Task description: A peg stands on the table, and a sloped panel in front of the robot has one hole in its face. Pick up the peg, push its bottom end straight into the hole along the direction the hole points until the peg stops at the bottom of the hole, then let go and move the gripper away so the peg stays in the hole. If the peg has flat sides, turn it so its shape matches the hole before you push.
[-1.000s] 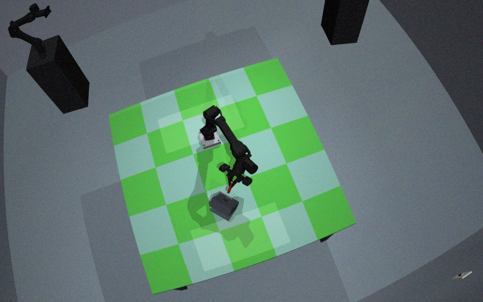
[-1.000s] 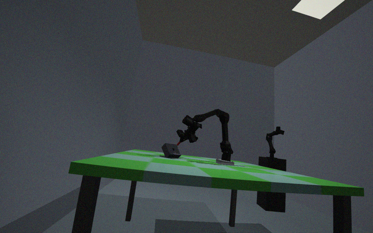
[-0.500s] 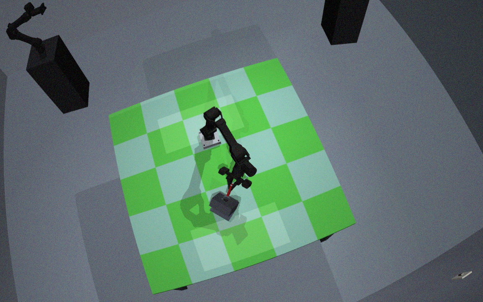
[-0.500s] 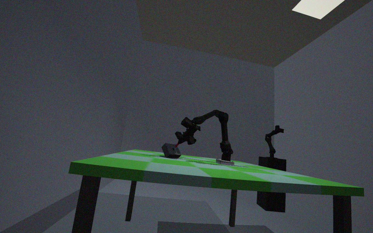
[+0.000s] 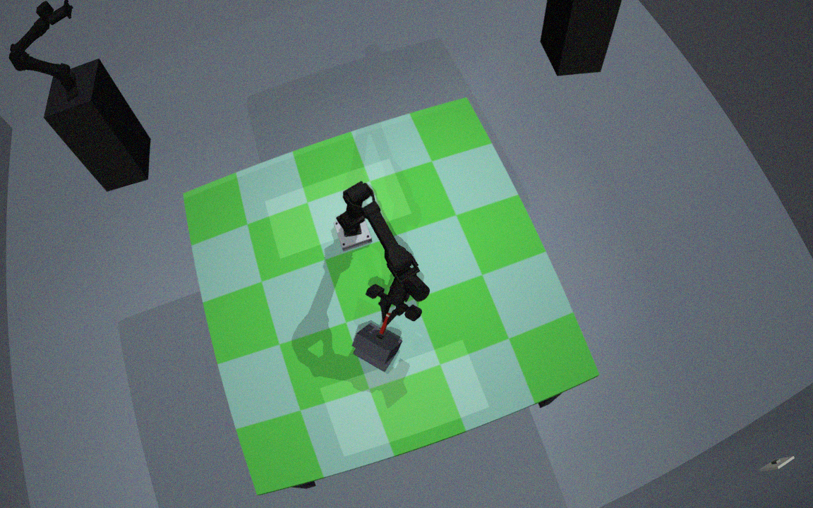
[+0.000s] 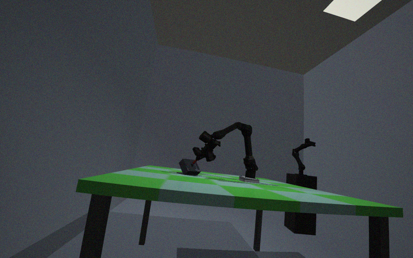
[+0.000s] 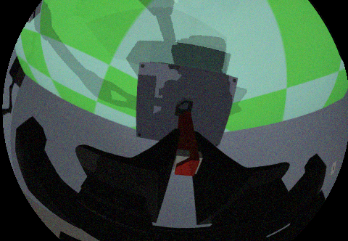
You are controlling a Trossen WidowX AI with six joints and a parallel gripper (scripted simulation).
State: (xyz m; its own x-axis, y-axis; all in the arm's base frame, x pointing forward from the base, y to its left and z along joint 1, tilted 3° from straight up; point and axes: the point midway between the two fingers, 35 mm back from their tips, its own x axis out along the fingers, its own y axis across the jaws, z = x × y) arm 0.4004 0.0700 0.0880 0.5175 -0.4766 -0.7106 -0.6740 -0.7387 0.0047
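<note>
My gripper tip is now 50 mm short of the sloped panel, 40 mm to the left of it and 60 mm above it. Round my gripper tip: red peg (10 mm behind, 10 mm to the left, 10 mm above).
</note>
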